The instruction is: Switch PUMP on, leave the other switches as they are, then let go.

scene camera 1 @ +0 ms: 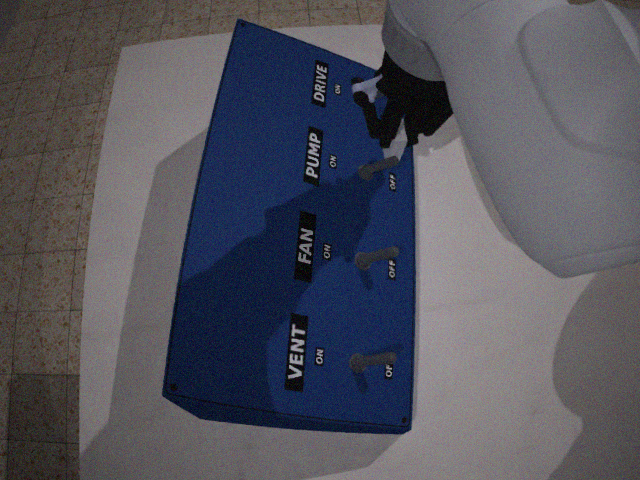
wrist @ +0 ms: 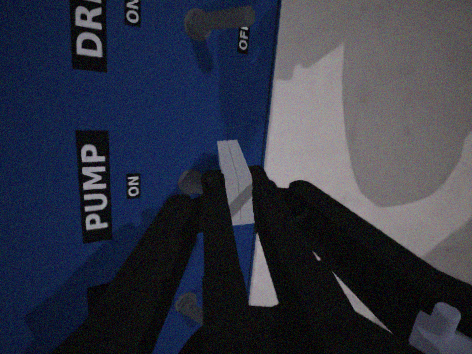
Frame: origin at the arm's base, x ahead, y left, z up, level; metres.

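Seen in the pictures: gripper, fingertip midpoint: (scene camera 1: 389,154) (wrist: 228,158).
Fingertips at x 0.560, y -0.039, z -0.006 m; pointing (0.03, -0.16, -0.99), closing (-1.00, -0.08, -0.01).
Note:
Pixels of each thing's top centre, then the offset from my fingertips to it. Level surfaces: height alone.
- PUMP lever, middle of its top: (wrist: 211,198) (scene camera 1: 382,157) dy +0.023, dx +0.014, dz +0.028 m
- FAN lever, middle of its top: (wrist: 203,334) (scene camera 1: 381,248) dy +0.142, dx +0.025, dz +0.028 m
- VENT lever, middle of its top: (scene camera 1: 378,355) dy +0.261, dx +0.036, dz +0.028 m
- DRIVE lever, middle of its top: (wrist: 224,10) dy -0.097, dx +0.003, dz +0.028 m
- pale table, its level: dz -0.102 m
The blue panel (scene camera 1: 248,129) (wrist: 160,100) carries a row of grey levers. The PUMP lever (scene camera 1: 381,166) (wrist: 189,181) leans to its OFF side; in the wrist view its outer part is hidden behind the fingers. My gripper (scene camera 1: 395,148) (wrist: 228,158) is shut and empty, its pale tips beside the outer end of the PUMP lever; whether they touch is unclear. The FAN lever (scene camera 1: 378,256) (wrist: 189,306) and the VENT lever (scene camera 1: 373,360) point to OFF. The DRIVE lever (wrist: 220,22) also points to OFF and is largely hidden by the gripper in the scene view.
The panel lies on a pale table (scene camera 1: 491,361) (wrist: 310,120). The large white arm (scene camera 1: 506,129) covers the upper right of the scene view. Shadows of the arm and gripper fall across the panel. A tiled floor (scene camera 1: 41,258) shows past the table's left edge.

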